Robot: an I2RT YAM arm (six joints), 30 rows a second.
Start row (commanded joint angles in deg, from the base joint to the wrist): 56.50, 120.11, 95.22, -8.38, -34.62, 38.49
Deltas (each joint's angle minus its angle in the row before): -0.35, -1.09, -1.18, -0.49, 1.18, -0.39; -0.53, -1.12, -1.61, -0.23, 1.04, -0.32; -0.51, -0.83, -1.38, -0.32, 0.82, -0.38; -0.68, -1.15, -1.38, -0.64, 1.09, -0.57; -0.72, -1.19, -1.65, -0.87, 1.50, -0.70; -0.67, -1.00, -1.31, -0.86, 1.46, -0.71; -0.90, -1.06, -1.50, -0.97, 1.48, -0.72
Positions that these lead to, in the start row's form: 56.15, 119.02, 94.04, -8.87, -33.44, 38.10; 55.62, 117.90, 92.43, -9.10, -32.40, 37.78; 55.11, 117.07, 91.05, -9.42, -31.58, 37.40; 54.43, 115.92, 89.67, -10.06, -30.49, 36.83; 53.71, 114.73, 88.02, -10.93, -28.99, 36.13; 53.04, 113.73, 86.71, -11.79, -27.53, 35.42; 52.14, 112.67, 85.21, -12.76, -26.05, 34.70
